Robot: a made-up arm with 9 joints. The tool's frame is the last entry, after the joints.
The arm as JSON. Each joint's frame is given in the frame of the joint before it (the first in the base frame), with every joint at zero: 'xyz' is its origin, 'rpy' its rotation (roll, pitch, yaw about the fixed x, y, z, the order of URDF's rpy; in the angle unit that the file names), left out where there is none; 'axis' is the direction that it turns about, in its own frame. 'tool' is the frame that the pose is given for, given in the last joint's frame.
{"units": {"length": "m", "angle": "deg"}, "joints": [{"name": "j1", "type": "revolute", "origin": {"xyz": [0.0, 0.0, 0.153]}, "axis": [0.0, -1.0, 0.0]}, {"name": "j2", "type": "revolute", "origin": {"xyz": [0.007, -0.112, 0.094]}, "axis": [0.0, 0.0, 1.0]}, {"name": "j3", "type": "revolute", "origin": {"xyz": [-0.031, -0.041, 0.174]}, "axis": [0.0, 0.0, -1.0]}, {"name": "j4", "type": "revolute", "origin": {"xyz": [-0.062, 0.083, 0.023]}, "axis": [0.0, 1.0, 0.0]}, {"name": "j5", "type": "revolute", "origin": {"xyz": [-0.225, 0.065, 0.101]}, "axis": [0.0, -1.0, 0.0]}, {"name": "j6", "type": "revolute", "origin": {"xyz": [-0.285, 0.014, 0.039]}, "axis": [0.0, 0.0, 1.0]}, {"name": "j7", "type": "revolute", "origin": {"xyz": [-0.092, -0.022, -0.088]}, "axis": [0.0, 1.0, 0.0]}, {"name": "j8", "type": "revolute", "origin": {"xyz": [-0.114, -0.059, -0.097]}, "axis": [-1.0, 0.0, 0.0]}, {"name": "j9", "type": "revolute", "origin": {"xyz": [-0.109, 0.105, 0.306]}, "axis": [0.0, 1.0, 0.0]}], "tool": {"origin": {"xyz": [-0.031, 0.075, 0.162]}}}
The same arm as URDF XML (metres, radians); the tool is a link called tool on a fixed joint. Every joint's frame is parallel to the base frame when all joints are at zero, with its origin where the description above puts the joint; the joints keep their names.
<robot name="arm">
<link name="base_link"/>
<link name="link1"/>
<link name="link2"/>
<link name="link3"/>
<link name="link4"/>
<link name="link5"/>
<link name="link6"/>
<link name="link7"/>
<link name="link8"/>
<link name="link9"/>
<link name="tool"/>
<joint name="j1" type="continuous"><parent link="base_link"/><child link="link1"/><origin xyz="0 0 0.153" rpy="0 0 0"/><axis xyz="0 -1 0"/></joint>
<joint name="j2" type="continuous"><parent link="link1"/><child link="link2"/><origin xyz="0.007 -0.112 0.094" rpy="0 0 0"/><axis xyz="0 0 1"/></joint>
<joint name="j3" type="continuous"><parent link="link2"/><child link="link3"/><origin xyz="-0.031 -0.041 0.174" rpy="0 0 0"/><axis xyz="0 0 -1"/></joint>
<joint name="j4" type="continuous"><parent link="link3"/><child link="link4"/><origin xyz="-0.062 0.083 0.023" rpy="0 0 0"/><axis xyz="0 1 0"/></joint>
<joint name="j5" type="continuous"><parent link="link4"/><child link="link5"/><origin xyz="-0.225 0.065 0.101" rpy="0 0 0"/><axis xyz="0 -1 0"/></joint>
<joint name="j6" type="continuous"><parent link="link5"/><child link="link6"/><origin xyz="-0.285 0.014 0.039" rpy="0 0 0"/><axis xyz="0 0 1"/></joint>
<joint name="j7" type="continuous"><parent link="link6"/><child link="link7"/><origin xyz="-0.092 -0.022 -0.088" rpy="0 0 0"/><axis xyz="0 1 0"/></joint>
<joint name="j8" type="continuous"><parent link="link7"/><child link="link8"/><origin xyz="-0.114 -0.059 -0.097" rpy="0 0 0"/><axis xyz="-1 0 0"/></joint>
<joint name="j9" type="continuous"><parent link="link8"/><child link="link9"/><origin xyz="-0.109 0.105 0.306" rpy="0 0 0"/><axis xyz="0 1 0"/></joint>
<joint name="tool_fixed" type="fixed"><parent link="link9"/><child link="tool"/><origin xyz="-0.031 0.075 0.162" rpy="0 0 0"/></joint>
</robot>

